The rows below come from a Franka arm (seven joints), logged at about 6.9 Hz.
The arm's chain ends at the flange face. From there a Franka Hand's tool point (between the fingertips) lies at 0.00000 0.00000 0.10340 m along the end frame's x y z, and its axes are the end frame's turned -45 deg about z.
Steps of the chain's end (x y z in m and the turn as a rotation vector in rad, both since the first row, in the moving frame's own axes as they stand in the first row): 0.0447, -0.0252, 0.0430, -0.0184, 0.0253, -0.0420; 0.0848, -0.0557, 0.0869, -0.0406, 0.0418, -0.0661; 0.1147, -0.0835, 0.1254, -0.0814, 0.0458, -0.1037
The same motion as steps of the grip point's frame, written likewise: 0.0500, 0.0170, 0.0429, -0.0309, 0.0049, -0.0420; 0.0996, 0.0266, 0.0867, -0.0583, 0.0008, -0.0661; 0.1380, 0.0315, 0.1249, -0.0899, -0.0252, -0.1037
